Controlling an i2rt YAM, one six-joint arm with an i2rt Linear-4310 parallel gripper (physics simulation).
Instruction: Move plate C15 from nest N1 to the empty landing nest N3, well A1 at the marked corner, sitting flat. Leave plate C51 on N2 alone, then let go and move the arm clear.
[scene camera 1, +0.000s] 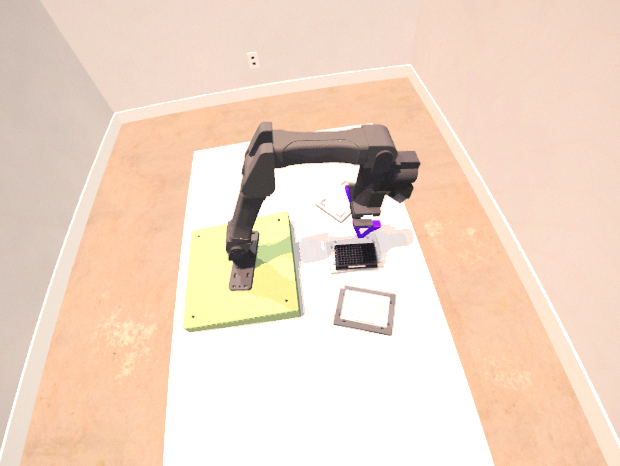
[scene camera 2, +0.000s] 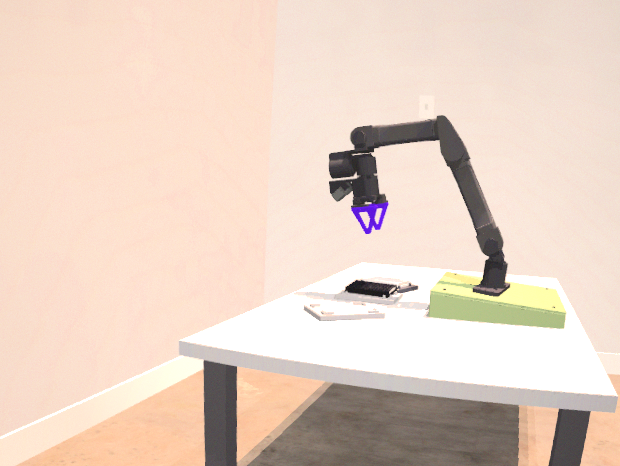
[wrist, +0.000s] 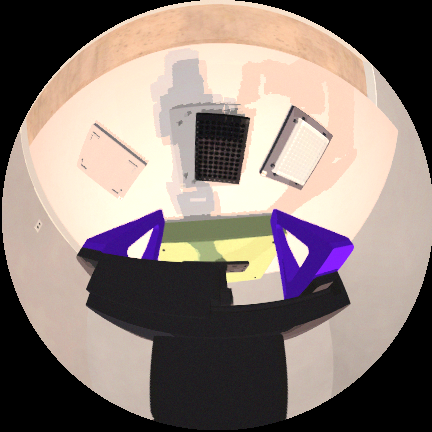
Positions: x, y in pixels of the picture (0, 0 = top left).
Scene:
my gripper: scene camera 1; scene camera 2 373, 231; wrist
same spot on grey nest: (wrist: 113, 166) = (scene camera 2: 350, 307)
same spot on my gripper: (scene camera 1: 372, 225) = (wrist: 339, 276)

